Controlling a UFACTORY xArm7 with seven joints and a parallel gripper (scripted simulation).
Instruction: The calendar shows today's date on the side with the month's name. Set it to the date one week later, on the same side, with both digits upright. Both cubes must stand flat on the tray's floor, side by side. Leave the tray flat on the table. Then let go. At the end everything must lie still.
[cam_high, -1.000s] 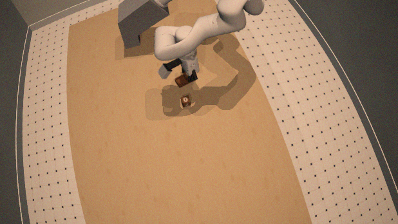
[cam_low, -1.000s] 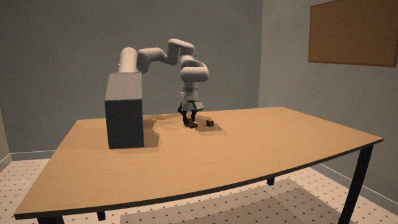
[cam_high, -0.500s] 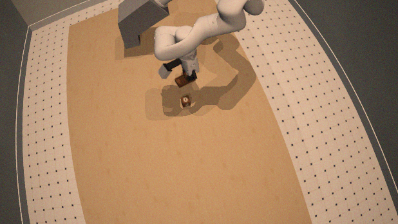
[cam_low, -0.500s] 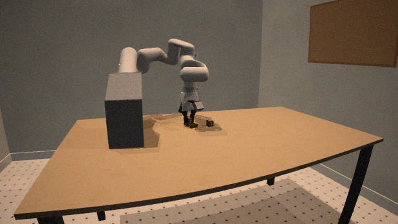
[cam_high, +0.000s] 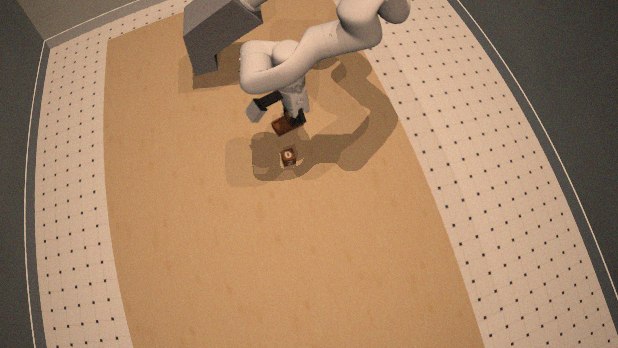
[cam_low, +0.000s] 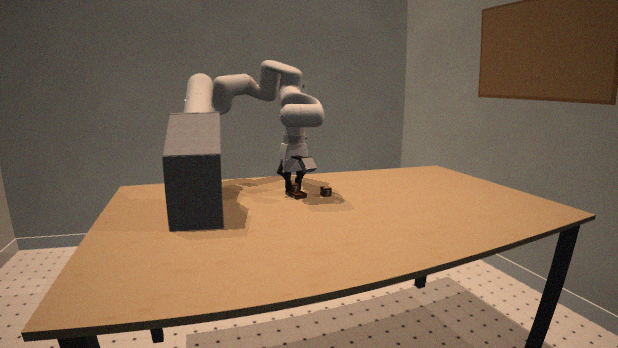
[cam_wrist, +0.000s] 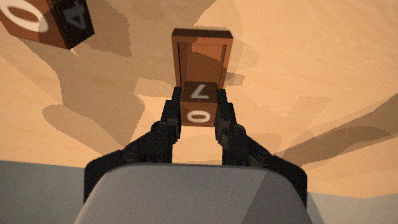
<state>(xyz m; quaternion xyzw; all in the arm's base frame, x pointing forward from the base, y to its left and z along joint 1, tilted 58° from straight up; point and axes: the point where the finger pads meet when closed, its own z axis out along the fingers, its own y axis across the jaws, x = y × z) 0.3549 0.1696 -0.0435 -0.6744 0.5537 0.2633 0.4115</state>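
The brown tray lies 3 cm below my hand and 2 cm to the right of it.
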